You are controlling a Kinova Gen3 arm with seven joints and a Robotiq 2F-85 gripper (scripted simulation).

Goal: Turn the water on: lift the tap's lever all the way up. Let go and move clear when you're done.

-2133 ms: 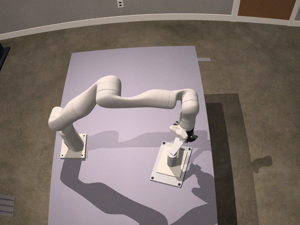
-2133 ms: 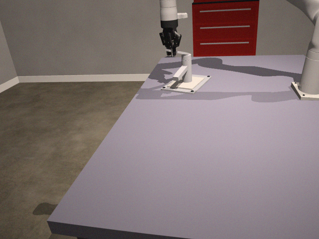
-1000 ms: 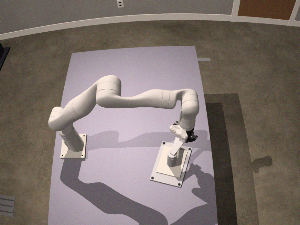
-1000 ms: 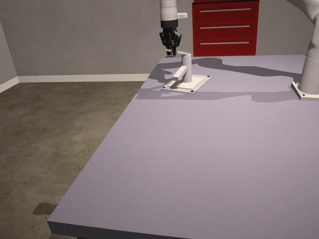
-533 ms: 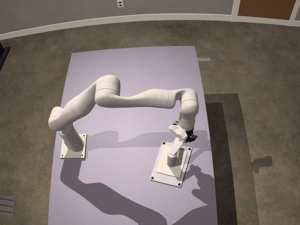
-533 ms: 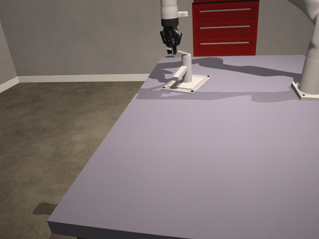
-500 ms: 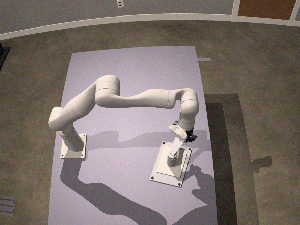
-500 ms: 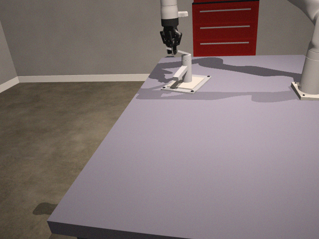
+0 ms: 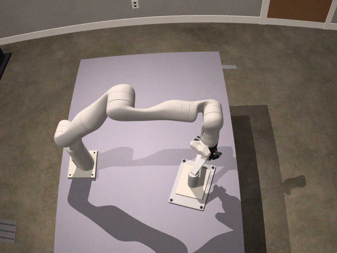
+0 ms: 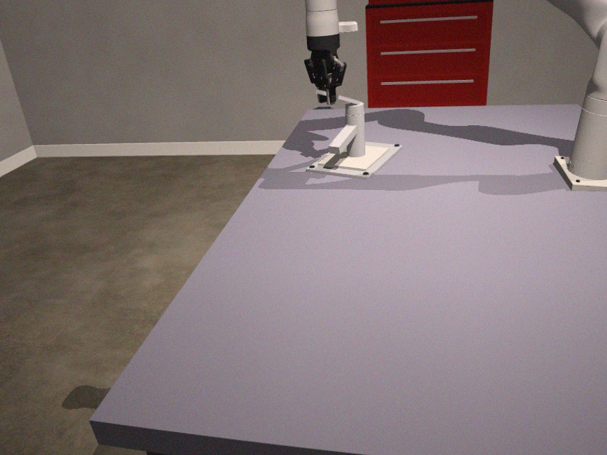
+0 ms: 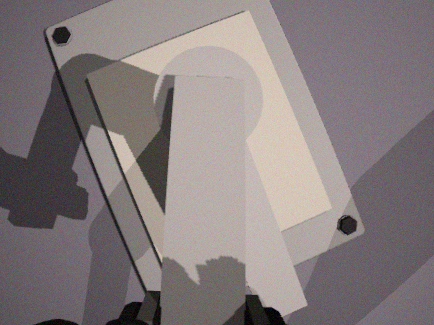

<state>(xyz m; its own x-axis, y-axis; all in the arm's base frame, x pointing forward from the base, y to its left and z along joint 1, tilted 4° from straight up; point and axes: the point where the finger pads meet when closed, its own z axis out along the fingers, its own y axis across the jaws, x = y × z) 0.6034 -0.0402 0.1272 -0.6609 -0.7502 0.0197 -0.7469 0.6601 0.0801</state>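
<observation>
My hand is 20 mm past the flat lever, 30 mm to the left of it and 10 mm above it. The rest, counted from my hand: tap: 40 mm behind, 50 mm to the right, 80 mm below.
</observation>
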